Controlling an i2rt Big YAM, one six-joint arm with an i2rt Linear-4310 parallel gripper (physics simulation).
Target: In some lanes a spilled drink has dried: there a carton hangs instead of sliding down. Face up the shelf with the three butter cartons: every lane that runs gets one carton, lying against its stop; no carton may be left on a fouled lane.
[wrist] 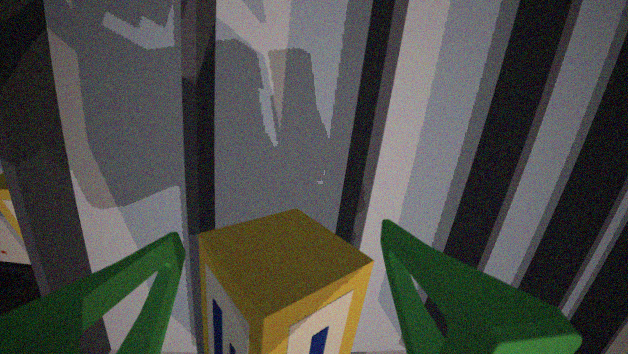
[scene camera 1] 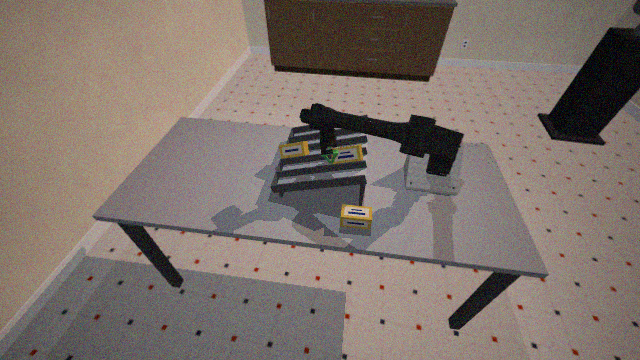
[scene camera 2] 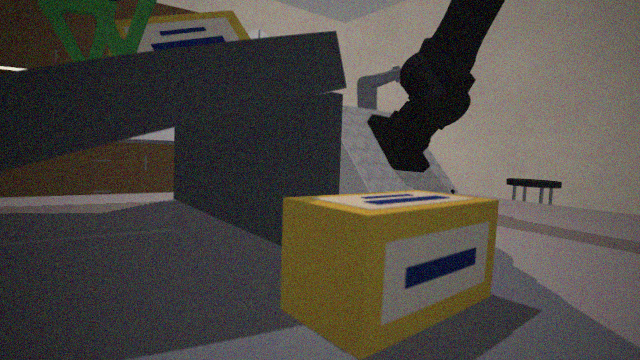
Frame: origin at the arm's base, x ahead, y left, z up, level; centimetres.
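Seen in the pictures: gripper, fingertip midpoint: [wrist: 280, 236] [scene camera 1: 330, 155]; arm's base at its link origin: [scene camera 2: 395, 145].
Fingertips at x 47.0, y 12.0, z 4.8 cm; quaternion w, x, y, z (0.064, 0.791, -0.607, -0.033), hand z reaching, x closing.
Offsets run from my fingertips to a thing's middle. "spot": to the spot under its first point. Level surfaces: height alone.
The shelf [scene camera 1: 320, 184] [scene camera 2: 260, 65] [wrist: 200, 125] slopes down to the left in scene camera 1, with dark rails between its lanes. One butter carton @[dx -6.9, dy -0.7, dz +1.5 cm] [scene camera 1: 348, 154] [scene camera 2: 195, 32] [wrist: 285, 265] lies near the high right end of a lane. A second carton @[dx +18.7, dy -7.6, dz -6.1 cm] [scene camera 1: 294, 150] lies at the low left end of a lane farther back; its stop is hidden. The third carton @[dx -14.7, dy +20.6, dz -12.4 cm] [scene camera 1: 356, 217] [scene camera 2: 390, 250] stands on the table in front of the shelf. My gripper [scene camera 1: 330, 156] [scene camera 2: 104, 56] [wrist: 280, 236] is open, its green fingers on either side of the high-end carton's near end, not gripping it.
The grey table @[dz -15.6 cm] [scene camera 1: 165, 175] carries the arm's pale base plate [scene camera 1: 432, 186] right of the shelf. The shelf's dark support @[spot: dx -14.5, dy +0.3, dz -6.7 cm] [scene camera 2: 257, 150] stands behind the table carton. Arm shadows fall across the lanes; I cannot tell dried spill from shadow. A brown cabinet [scene camera 1: 350, 37] stands beyond.
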